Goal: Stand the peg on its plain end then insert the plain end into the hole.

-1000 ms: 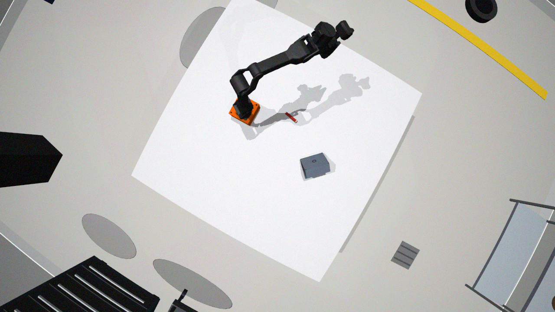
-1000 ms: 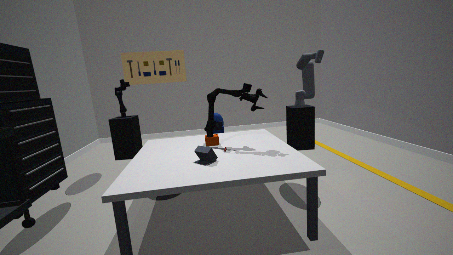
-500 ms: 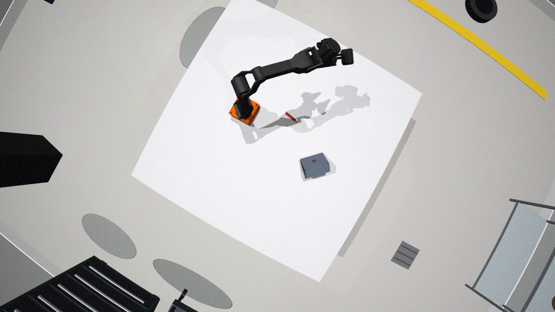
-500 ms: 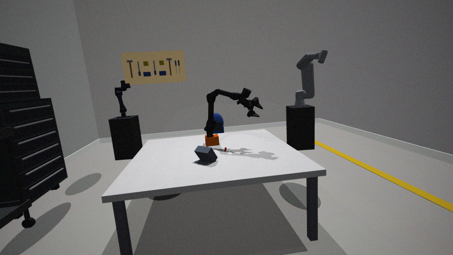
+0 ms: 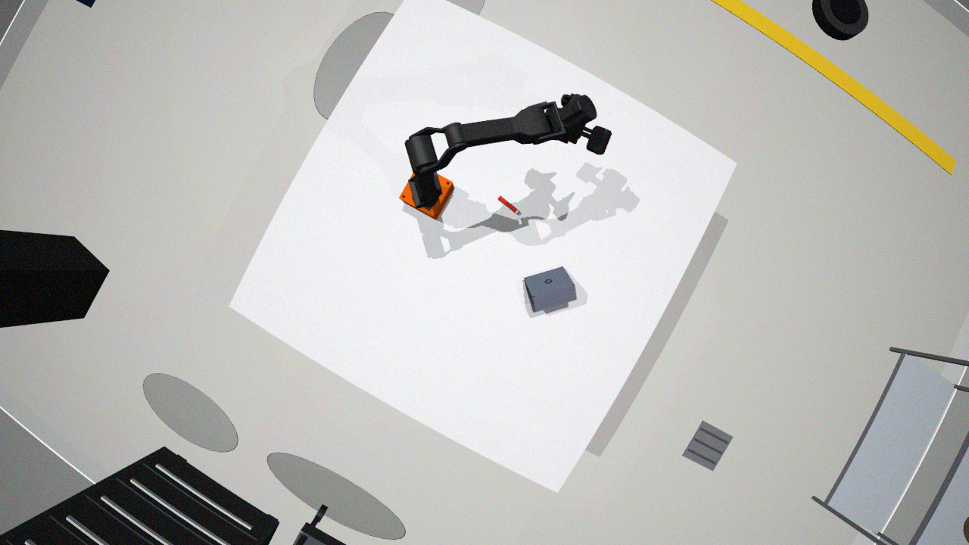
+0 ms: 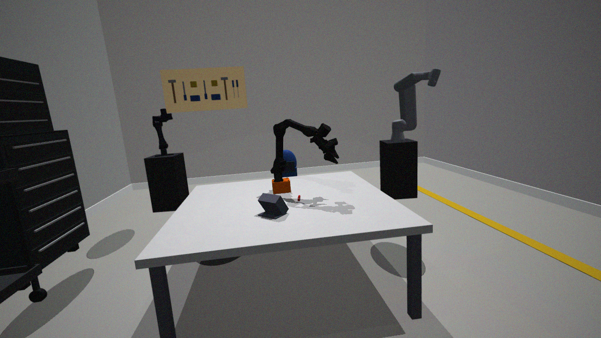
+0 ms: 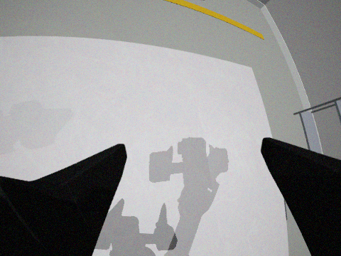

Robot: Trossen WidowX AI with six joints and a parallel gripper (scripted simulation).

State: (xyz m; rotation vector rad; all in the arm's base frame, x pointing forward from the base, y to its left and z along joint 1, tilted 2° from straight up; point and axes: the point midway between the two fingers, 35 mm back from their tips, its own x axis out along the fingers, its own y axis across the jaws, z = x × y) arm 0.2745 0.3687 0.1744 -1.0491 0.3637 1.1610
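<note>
Right now the red peg is 25 cm to the right of my gripper tip, 23 cm below it and 6 cm behind it. Round my gripper tip: panel (39 cm to the right, 19 cm below, 18 cm ahead).
</note>
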